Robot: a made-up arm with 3 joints. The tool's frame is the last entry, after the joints. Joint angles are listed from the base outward. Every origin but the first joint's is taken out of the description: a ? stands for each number. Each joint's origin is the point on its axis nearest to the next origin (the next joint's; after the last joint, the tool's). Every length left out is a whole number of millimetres.
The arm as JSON. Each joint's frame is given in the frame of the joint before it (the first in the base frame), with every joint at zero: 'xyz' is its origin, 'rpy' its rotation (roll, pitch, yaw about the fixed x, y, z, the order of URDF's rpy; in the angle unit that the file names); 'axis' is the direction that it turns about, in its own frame. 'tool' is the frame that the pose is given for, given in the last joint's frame.
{
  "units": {
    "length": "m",
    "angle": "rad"
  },
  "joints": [
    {
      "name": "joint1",
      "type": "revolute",
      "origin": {
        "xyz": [
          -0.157,
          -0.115,
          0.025
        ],
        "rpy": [
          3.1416,
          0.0,
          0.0
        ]
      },
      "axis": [
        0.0,
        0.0,
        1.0
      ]
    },
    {
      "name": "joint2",
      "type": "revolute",
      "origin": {
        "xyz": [
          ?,
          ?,
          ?
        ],
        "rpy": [
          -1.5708,
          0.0,
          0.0
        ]
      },
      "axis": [
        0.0,
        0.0,
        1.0
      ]
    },
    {
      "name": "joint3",
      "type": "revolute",
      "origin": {
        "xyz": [
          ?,
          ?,
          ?
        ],
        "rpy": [
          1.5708,
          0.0,
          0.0
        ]
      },
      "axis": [
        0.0,
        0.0,
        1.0
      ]
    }
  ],
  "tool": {
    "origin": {
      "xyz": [
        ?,
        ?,
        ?
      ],
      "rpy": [
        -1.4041,
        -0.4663,
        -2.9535
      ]
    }
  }
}
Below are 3 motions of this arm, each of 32 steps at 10 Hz.
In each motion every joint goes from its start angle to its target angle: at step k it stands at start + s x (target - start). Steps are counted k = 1, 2, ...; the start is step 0. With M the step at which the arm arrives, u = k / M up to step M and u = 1 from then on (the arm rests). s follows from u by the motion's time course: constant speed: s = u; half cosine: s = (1 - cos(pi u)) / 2; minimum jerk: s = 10 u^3 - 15 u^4 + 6 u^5.
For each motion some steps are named. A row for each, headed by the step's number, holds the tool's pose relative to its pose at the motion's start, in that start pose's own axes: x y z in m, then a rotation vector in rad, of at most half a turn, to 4 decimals.
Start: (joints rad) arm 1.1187 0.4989 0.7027
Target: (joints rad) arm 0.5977 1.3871 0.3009
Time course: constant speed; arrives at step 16
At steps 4, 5, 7, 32:
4: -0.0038 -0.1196 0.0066 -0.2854 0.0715 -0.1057
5: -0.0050 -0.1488 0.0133 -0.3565 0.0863 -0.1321
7: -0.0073 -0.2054 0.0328 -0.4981 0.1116 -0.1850
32: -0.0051 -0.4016 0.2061 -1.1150 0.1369 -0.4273

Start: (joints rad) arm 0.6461 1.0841 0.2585
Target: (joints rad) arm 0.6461 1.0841 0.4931
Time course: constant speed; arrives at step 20
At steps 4, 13, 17, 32:
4: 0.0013 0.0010 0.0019 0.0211 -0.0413 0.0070
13: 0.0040 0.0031 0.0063 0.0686 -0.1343 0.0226
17: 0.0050 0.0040 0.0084 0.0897 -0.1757 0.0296
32: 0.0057 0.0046 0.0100 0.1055 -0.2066 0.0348

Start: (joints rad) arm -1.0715 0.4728 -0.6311
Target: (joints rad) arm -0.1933 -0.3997 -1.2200
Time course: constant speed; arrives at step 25
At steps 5, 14, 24, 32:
5: -0.0560 0.0733 0.0609 -0.0025 -0.0209 0.1903
14: -0.1957 0.1520 0.1636 -0.0881 -0.1458 0.4840
24: -0.3739 0.1650 0.2304 -0.2746 -0.3998 0.6774
32: -0.3912 0.1630 0.2333 -0.2965 -0.4305 0.6866

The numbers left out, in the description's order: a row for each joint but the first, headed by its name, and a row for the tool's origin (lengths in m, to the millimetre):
joint2: -0.045 0.149 0.0
joint3: -0.374 0.014 0.0
tool: -0.047 0.024 0.0

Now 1 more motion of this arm.
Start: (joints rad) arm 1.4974 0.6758 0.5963
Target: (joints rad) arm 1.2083 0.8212 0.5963
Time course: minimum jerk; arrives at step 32
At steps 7, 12, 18, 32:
7: -0.0036 -0.0097 -0.0025 -0.0226 0.0073 0.0007
12: -0.0134 -0.0365 -0.0081 -0.0849 0.0265 0.0034
18: -0.0287 -0.0822 -0.0130 -0.1909 0.0563 0.0106
32: -0.0438 -0.1336 -0.0115 -0.3109 0.0859 0.0230

